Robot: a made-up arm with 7 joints. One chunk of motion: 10 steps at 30 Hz.
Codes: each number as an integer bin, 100 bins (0 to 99) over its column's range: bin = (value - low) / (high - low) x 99, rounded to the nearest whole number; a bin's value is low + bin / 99 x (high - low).
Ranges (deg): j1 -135..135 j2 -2.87..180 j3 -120.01..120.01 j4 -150..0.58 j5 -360.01..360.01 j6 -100.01..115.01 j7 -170.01..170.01
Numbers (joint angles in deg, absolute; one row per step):
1: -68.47 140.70 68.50 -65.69 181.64 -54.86 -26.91
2: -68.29 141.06 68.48 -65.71 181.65 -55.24 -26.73
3: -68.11 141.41 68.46 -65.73 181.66 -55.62 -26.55
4: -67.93 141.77 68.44 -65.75 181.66 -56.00 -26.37
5: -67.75 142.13 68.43 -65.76 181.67 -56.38 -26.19
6: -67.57 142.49 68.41 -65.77 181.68 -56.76 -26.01
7: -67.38 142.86 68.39 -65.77 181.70 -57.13 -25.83
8: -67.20 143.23 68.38 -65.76 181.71 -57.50 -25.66
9: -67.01 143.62 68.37 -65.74 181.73 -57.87 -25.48
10: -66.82 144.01 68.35 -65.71 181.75 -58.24 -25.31
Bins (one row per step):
1: 24 78 78 55 74 21 42
2: 24 78 78 55 74 21 42
3: 25 78 78 55 74 20 42
4: 25 78 78 55 74 20 42
5: 25 78 78 55 74 20 42
6: 25 79 78 55 74 20 42
7: 25 79 78 55 74 20 42
8: 25 79 78 55 74 20 42
9: 25 79 78 55 74 19 42
10: 25 80 78 55 74 19 42

